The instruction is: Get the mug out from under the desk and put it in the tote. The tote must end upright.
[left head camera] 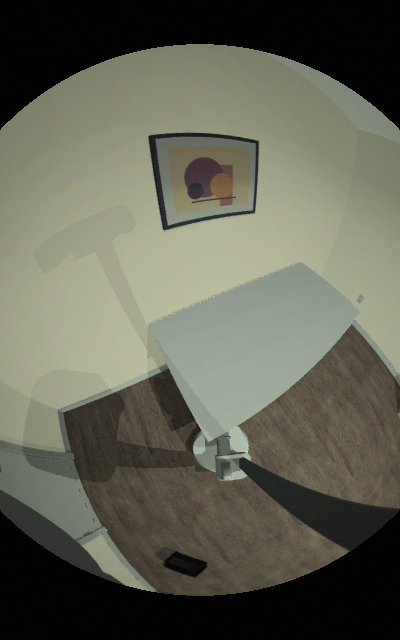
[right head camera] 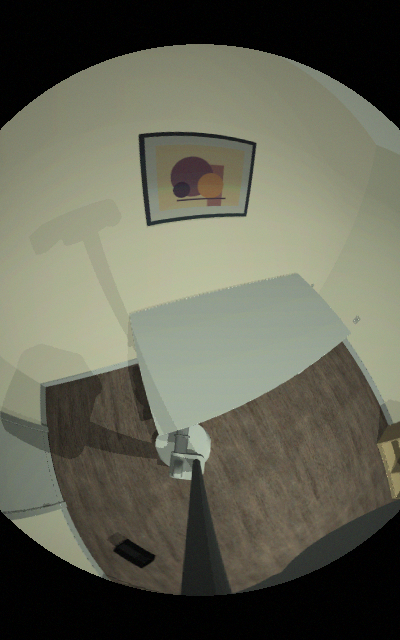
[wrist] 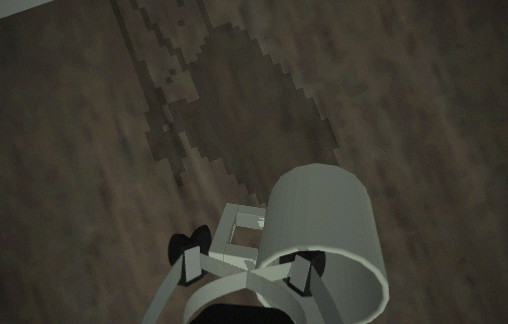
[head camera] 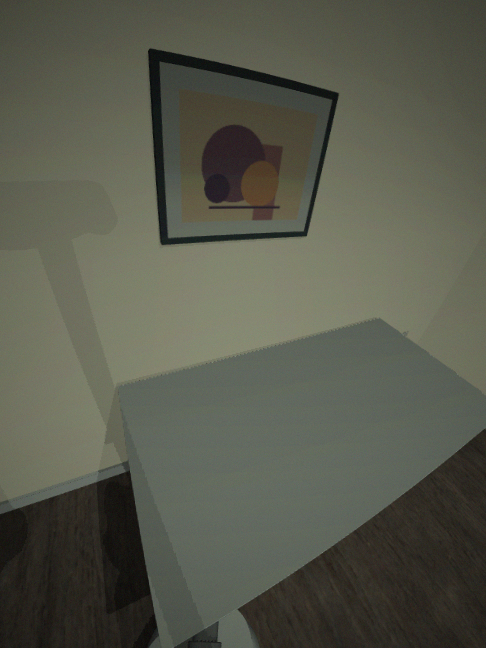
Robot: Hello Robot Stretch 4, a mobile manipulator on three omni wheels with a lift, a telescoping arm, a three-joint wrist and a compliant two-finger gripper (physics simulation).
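Places are measured from the robot's base along level axes (x ahead, y left, z up), in metres.
Where they show: gripper, fingertip midpoint: (wrist: 249, 249).
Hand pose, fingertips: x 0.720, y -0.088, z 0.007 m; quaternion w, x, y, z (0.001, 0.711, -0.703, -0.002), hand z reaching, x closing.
Each offset is from my fingertips to the top centre of the thing. "*": to the spot under its first point. Level surfaces: height alone.
A pale grey mug @[* dx +0.038, dy -0.041, dz +0.061 m] (wrist: 322, 215) lies on its side under the desk in the wrist view, its open rim facing the camera and its square handle @[* dx +0.017, dy +0.018, dz +0.030 m] (wrist: 225, 232) at the left. My gripper (wrist: 249, 249) is shut on the mug: the right fingertip is inside the rim and the left one is against the outside of the handle. Whether the mug touches the floor I cannot tell. The grey desk @[dz +0.687 m] (head camera: 292, 444) (left head camera: 260, 340) (right head camera: 240, 345) hides the gripper and mug from the head views. A tan open box (right head camera: 387, 467), possibly the tote, shows partly at the right edge of the right head view.
A black tray-like object (left head camera: 185, 564) (right head camera: 134, 553) lies on the floor behind my base (left head camera: 240, 442) (right head camera: 202, 440). The base is at the desk's near corner, partly covered by it. A wall stands behind the desk, with a framed picture (head camera: 235, 157) on it.
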